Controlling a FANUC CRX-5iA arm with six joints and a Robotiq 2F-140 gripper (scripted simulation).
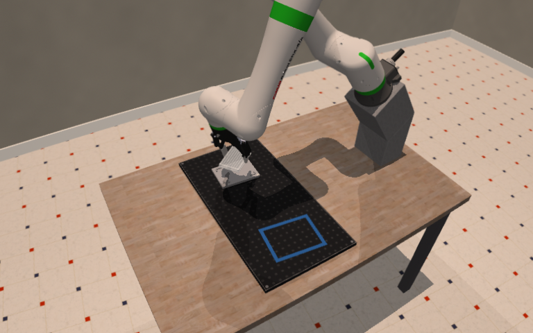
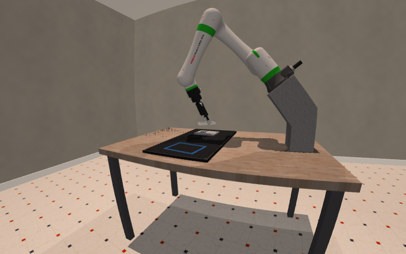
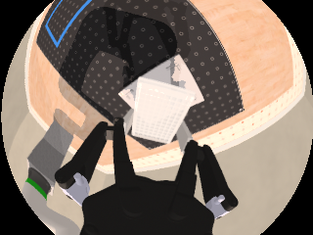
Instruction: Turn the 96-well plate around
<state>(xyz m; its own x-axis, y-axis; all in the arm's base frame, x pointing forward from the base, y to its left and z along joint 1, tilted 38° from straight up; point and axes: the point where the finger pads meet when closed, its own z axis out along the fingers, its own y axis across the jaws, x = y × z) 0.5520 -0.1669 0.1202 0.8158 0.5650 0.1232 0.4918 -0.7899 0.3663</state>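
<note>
The white 96-well plate is 3 cm below my hand. Also, from my hand: grey plate nest N1 (10 cm below).
</note>
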